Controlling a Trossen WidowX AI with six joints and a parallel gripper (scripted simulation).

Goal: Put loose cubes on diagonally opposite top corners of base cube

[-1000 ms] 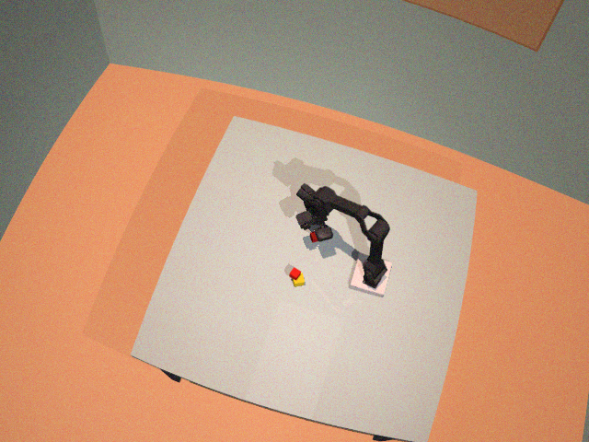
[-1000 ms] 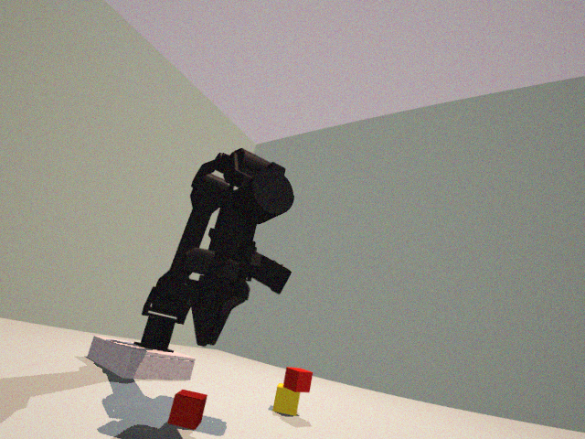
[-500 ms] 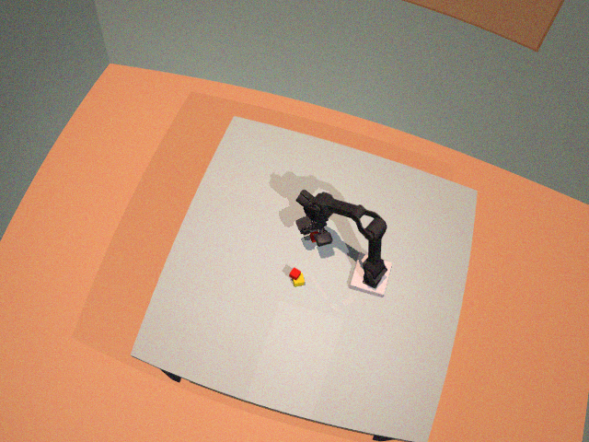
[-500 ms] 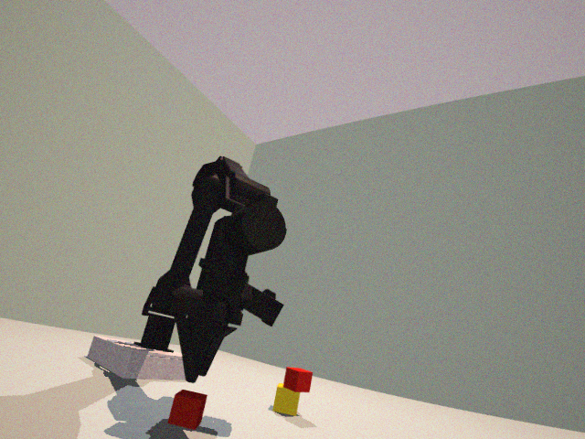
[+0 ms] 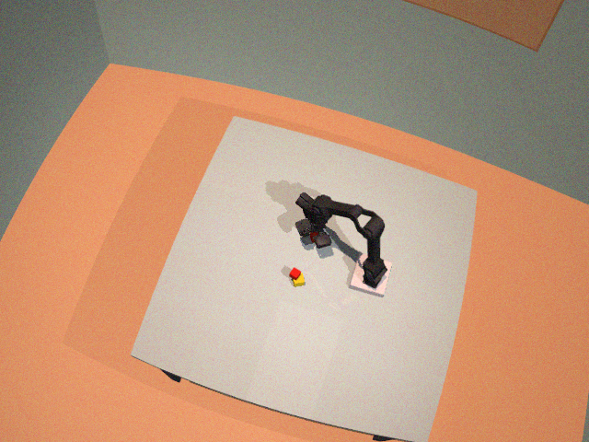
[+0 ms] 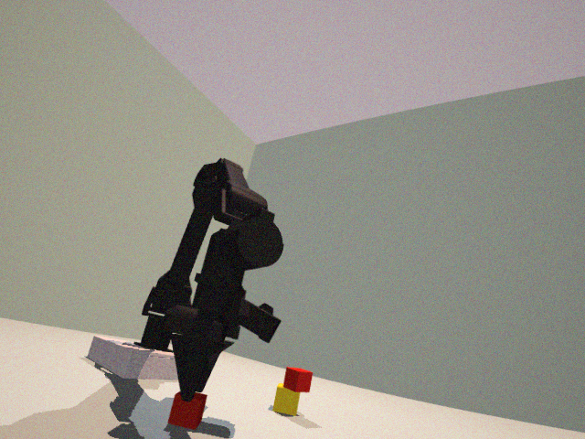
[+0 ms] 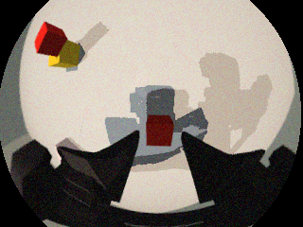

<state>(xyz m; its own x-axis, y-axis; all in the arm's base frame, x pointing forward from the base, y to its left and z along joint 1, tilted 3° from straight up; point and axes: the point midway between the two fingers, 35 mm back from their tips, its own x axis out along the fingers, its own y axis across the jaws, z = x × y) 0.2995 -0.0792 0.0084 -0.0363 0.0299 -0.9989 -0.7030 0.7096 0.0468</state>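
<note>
Right now my gripper tip is 21 cm to the right of the red cube, 2 cm below it and 1 cm past it. The rest, counted from my gripper tip: yellow cube (21 cm to the left, 3 cm behind, 1 cm below).
</note>
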